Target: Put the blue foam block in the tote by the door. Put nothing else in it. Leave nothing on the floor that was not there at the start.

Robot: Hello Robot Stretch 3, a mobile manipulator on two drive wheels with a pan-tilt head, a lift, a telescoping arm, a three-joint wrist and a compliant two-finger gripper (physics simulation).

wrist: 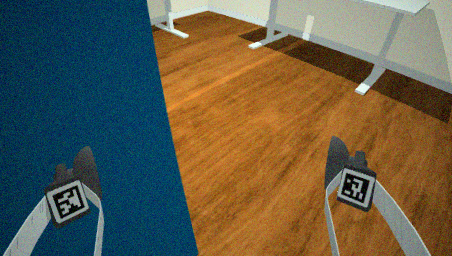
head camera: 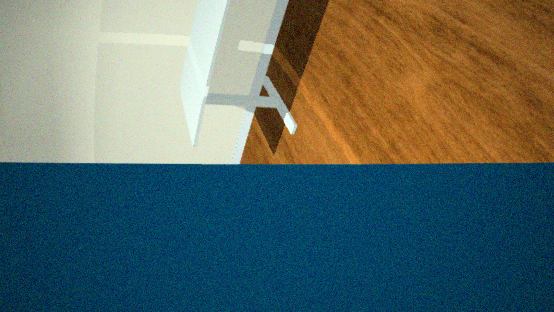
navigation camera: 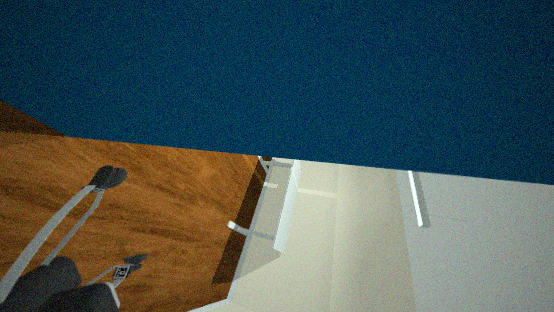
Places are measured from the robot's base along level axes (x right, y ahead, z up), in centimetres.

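Pixels of known places: gripper, fingertip midpoint: (navigation camera: 131, 214).
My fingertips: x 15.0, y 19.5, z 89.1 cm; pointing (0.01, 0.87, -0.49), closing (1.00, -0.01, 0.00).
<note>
Behind a point stands the place of what it marks.
A big flat-sided blue object (head camera: 275, 235) @(x 0.1, y 35.8, z 116.8 cm) (navigation camera: 280, 75) @(x -9.5, y 27.5, z 117.1 cm) (wrist: 85, 75) fills the lower half of the head view, the upper part of the navigation view and the left of the wrist view. Its ends are cut off, and I cannot tell if it is the foam block. My gripper (navigation camera: 122, 218) @(x 15.0, y 19.5, z 89.1 cm) (wrist: 213, 161) @(x 15.0, y 19.5, z 89.1 cm) is open, its fingers wide apart, with no thing held between them. In the wrist view the left finger overlaps the blue surface and the right finger is over the wooden floor. The tote and the door do not show.
A white table (head camera: 202, 65) @(x 100.2, y 233.3, z 72.0 cm) (navigation camera: 286, 215) @(x 144.0, y 200.2, z 72.0 cm) (wrist: 410, 5) stands on splayed feet against the pale wall (head camera: 50, 100) @(x 104.1, y 324.4, z 184.1 cm) (navigation camera: 370, 240) @(x 182.1, y 233.5, z 195.7 cm). Another white foot (wrist: 172, 31) stands farther back at the left in the wrist view. A white bar (navigation camera: 416, 200) @(x 75.9, y 172.1, z 207.7 cm) shows at the right of the navigation view.
</note>
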